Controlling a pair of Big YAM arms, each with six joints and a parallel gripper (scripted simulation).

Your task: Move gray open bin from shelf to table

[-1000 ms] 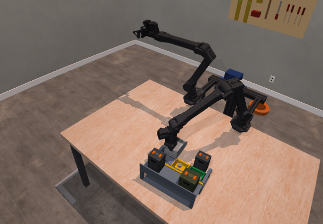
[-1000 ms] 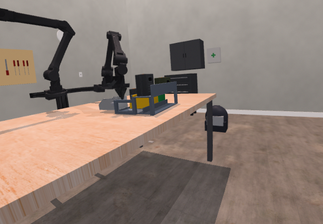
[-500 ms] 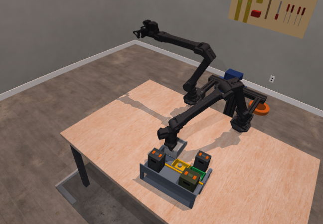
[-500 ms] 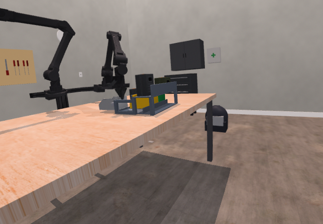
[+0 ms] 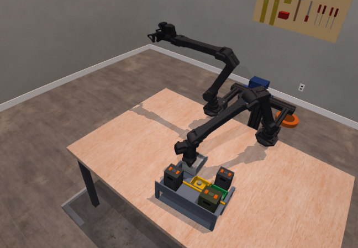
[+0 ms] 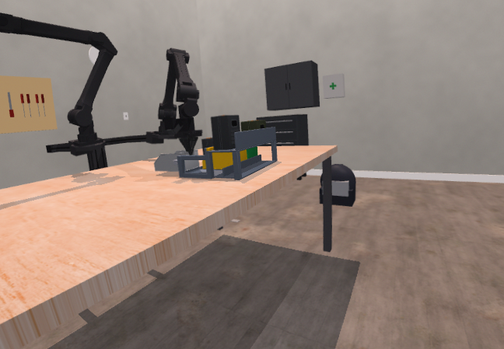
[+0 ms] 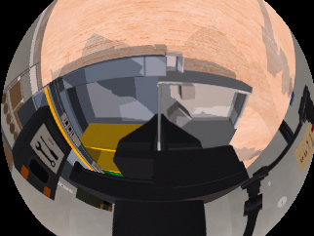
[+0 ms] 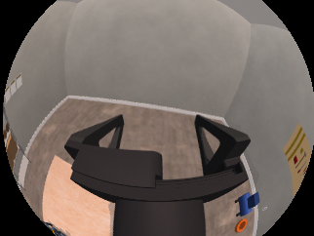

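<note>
The gray open bin lies 80 mm behind my left hand, 30 mm below it and 10 mm to the right of it. Round my left hand: yellow bin (130 mm to the left, 70 mm ahead, 40 mm below); gray shelf (130 mm to the left, 100 mm ahead, 20 mm below); green bin (240 mm to the left, 50 mm ahead, 40 mm below).
</note>
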